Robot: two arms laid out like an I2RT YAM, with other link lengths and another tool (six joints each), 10 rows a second.
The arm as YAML. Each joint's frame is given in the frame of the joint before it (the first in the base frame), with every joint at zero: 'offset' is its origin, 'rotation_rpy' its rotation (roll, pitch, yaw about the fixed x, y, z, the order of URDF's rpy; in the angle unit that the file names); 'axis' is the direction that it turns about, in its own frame. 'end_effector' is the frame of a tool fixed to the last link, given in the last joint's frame.
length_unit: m
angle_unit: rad
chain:
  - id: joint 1
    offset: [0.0, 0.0, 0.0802]
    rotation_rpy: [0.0, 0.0, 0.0]
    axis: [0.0, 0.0, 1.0]
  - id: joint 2
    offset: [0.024, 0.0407, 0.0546]
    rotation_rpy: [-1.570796, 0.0, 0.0]
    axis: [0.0, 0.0, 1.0]
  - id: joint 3
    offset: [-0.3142, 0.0, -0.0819]
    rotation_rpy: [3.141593, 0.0, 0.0]
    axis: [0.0, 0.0, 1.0]
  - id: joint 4
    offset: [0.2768, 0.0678, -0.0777]
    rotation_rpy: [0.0, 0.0, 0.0]
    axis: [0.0, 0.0, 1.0]
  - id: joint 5
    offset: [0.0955, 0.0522, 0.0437]
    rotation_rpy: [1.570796, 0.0, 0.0]
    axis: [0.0, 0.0, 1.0]
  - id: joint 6
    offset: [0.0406, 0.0, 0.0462]
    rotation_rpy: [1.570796, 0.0, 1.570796]
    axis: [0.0, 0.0, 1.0]
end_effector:
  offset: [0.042, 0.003, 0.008]
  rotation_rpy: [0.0, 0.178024, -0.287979]
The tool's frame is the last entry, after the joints.
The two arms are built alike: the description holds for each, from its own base.
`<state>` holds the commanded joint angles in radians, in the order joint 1, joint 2, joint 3, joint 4, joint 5, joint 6, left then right.
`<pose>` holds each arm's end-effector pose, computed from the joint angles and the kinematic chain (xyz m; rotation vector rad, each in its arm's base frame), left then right.
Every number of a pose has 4 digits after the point. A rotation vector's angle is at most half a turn.
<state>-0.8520 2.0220 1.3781 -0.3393 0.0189 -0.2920 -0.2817 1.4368 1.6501 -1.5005 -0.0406 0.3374</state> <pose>0.3022 -0.4201 0.1948 1.6636 -2.3106 1.0299 0.2459 -0.1168 0.4282 -1.7441 2.4948 -0.4598</pose>
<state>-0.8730 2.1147 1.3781 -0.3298 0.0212 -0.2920 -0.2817 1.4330 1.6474 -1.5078 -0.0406 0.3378</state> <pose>0.2962 -0.4299 0.1499 1.6625 -2.3428 0.9050 0.2437 -0.1162 0.4282 -1.7470 2.4988 -0.4529</pose>
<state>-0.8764 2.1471 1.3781 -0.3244 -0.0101 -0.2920 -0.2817 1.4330 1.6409 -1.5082 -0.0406 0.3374</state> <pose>0.2968 -0.4311 0.1331 1.6915 -2.3703 0.8714 0.2436 -0.1161 0.4263 -1.7512 2.5025 -0.4454</pose>
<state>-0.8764 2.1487 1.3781 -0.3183 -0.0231 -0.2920 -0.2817 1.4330 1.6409 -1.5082 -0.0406 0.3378</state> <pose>0.2979 -0.4314 0.1323 1.7005 -2.3772 0.8806 0.2436 -0.1161 0.4263 -1.7507 2.5028 -0.4453</pose>
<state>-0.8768 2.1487 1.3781 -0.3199 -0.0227 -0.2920 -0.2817 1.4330 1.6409 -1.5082 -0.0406 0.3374</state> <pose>0.2976 -0.4314 0.1322 1.7001 -2.3776 0.8781 0.2436 -0.1161 0.4263 -1.7512 2.5025 -0.4454</pose>
